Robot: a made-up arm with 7 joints. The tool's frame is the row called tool.
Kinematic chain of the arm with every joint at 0, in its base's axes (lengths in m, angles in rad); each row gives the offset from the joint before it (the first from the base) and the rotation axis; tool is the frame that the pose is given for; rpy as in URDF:
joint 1: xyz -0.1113 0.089 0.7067 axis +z
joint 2: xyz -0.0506 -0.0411 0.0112 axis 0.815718 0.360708 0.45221
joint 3: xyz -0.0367 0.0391 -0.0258 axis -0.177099 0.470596 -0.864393
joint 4: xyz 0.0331 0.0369 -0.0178 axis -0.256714 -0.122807 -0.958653
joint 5: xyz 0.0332 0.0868 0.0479 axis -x
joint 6: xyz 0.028 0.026 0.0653 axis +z
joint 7: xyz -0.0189 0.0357 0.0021 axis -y
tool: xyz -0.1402 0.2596 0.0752 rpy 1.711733 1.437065 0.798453
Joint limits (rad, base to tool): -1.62..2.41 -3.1..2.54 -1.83..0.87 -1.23..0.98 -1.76..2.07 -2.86..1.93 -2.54..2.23
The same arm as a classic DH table. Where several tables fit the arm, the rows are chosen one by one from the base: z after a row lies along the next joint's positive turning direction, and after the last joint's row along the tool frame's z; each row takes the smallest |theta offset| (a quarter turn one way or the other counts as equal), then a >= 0, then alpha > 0; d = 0 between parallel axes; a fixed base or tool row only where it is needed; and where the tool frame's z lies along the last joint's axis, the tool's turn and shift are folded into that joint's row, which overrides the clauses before.
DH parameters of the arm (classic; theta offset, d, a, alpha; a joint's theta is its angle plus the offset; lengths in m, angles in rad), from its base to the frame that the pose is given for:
base (fixed): -0.6745 0.0000 -0.1425 0.0000
joint 1: -0.4799 0.7498 0.0171 -1.1016
joint 2: 0.5697 -0.0823 -0.0345 -1.9451
joint 3: -0.7625 0.1136 0.0330 -0.6158
joint 4: 1.5126 -0.1143 -0.0800 -1.3112
joint 5: -0.1274 -0.0457 -0.0260 -1.5708
joint 6: -1.5708 0.0674 0.0189 -1.5708
joint 7: 1.5402 -0.1114 -0.0709 -0.6590
tool (fixed): 0.1566 -0.2326 0.0000 0.0000
Joint limits (rad, base to tool): -1.6200..2.4100 -3.1000..2.5400 -1.8300..0.8700 -1.2300..0.9800 -1.7600..2.0700 -2.8600..1.9300 -2.5400..2.2300

